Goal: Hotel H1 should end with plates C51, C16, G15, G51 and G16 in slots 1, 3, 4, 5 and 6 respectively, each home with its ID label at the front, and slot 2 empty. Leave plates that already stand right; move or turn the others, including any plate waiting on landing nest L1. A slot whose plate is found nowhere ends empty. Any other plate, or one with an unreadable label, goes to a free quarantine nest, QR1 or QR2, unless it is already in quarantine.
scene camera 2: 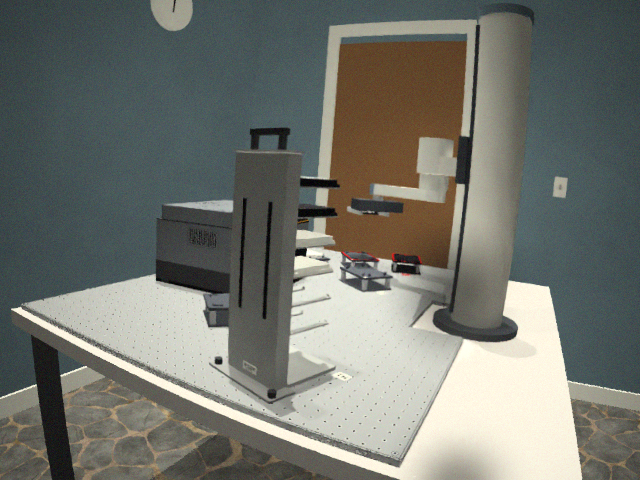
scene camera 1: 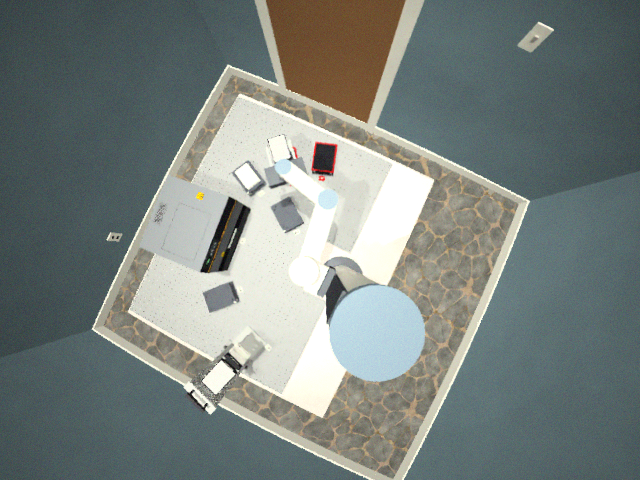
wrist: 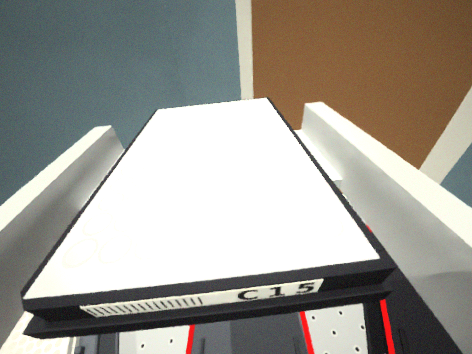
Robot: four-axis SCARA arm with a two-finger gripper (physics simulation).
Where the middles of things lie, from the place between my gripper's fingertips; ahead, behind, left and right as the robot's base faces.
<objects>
Now: hand 1 cm past the plate C15 (wrist: 216, 212) and 2 cm to the right of it. From my hand the other things lie so: hotel H1 (scene camera 2: 261, 177): 24 cm behind, 108 cm to the left, 4 cm below.
</objects>
